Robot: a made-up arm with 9 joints.
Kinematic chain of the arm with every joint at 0, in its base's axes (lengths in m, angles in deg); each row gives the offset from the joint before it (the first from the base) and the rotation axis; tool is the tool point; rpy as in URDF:
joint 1: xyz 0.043 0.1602 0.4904 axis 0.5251 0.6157 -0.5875
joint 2: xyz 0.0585 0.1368 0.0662 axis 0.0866 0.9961 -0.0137
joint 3: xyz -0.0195 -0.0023 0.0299 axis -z
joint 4: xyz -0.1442 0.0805 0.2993 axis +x
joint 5: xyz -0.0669 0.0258 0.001 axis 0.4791 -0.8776 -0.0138
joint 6: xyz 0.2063 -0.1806 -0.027 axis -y
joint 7: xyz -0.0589 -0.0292 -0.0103 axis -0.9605 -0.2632 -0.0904
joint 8: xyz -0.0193 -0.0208 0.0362 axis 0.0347 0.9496 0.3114
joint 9: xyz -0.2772 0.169 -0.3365 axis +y
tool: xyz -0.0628 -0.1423 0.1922 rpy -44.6 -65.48 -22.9
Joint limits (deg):
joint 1: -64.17..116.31
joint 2: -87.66..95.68
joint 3: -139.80..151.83
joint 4: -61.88..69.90
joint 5: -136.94..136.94
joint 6: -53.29..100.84
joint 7: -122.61..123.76
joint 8: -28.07..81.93
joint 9: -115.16..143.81
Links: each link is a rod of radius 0.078 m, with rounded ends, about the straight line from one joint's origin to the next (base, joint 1, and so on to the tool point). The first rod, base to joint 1, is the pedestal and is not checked.
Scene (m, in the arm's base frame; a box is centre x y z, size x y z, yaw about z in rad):
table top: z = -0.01
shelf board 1: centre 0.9 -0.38 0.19 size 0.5 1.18 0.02 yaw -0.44
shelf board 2: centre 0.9 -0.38 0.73 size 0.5 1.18 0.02 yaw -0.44
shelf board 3: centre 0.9 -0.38 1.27 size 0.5 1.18 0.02 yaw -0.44
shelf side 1: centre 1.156 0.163 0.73 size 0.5 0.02 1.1 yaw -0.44
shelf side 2: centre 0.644 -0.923 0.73 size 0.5 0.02 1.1 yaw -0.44
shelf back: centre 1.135 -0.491 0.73 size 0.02 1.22 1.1 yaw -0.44
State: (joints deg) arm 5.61 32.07 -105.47 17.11 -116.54 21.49 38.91 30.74 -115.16
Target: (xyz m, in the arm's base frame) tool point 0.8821 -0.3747 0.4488
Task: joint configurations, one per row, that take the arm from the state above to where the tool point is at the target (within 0.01 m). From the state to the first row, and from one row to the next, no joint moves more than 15 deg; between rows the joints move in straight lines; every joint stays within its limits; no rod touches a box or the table.
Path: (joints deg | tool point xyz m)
1: -4.43 25.45 -99.03 30.05 -112.98 20.21 38.89 28.29 -114.52 | 0.8185 0.0660 1.0298
2: -14.46 18.84 -92.59 42.98 -109.43 18.94 38.87 25.84 -113.87 | 0.7240 0.1068 1.0285
3: -24.50 12.22 -86.15 55.92 -105.87 17.66 38.85 23.40 -113.23 | 0.6182 0.1055 1.0085
4: -24.14 19.51 -78.60 62.91 -102.11 17.83 46.03 11.01 -114.19 | 0.6098 -0.0691 0.7159
5: -23.79 26.80 -71.06 69.90 -98.35 17.99 53.20 -1.37 -115.16 | 0.4442 -0.1685 0.4488
6: -11.11 30.40 -78.70 55.51 -101.32 21.21 49.31 5.67 -115.16 | 0.6032 -0.1783 0.4819
7: 1.56 34.01 -86.35 41.12 -104.29 24.43 45.43 12.70 -115.16 | 0.7404 -0.2060 0.4900
8: 14.24 37.62 -93.99 26.73 -107.26 27.65 41.54 19.74 -115.16 | 0.8391 -0.2686 0.4796
9: 26.91 41.23 -101.64 12.34 -110.23 30.87 37.65 26.77 -115.16 | 0.8821 -0.3747 0.4488

